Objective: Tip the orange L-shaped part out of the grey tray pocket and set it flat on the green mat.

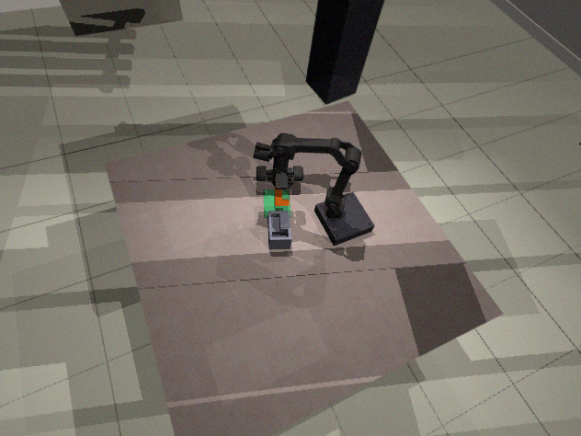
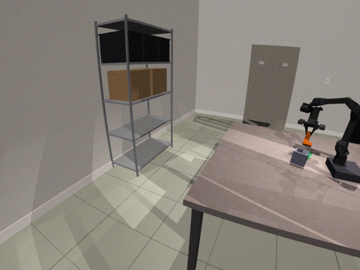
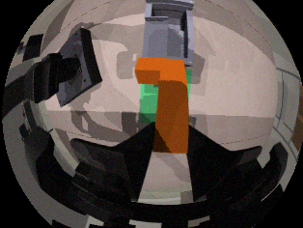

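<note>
My gripper tip is 1 cm past the green mat, 1 cm to the left of it and 17 cm above it. Also, from my gripper tip: orange L-shaped part: 4 cm to the left, 3 cm below.
</note>
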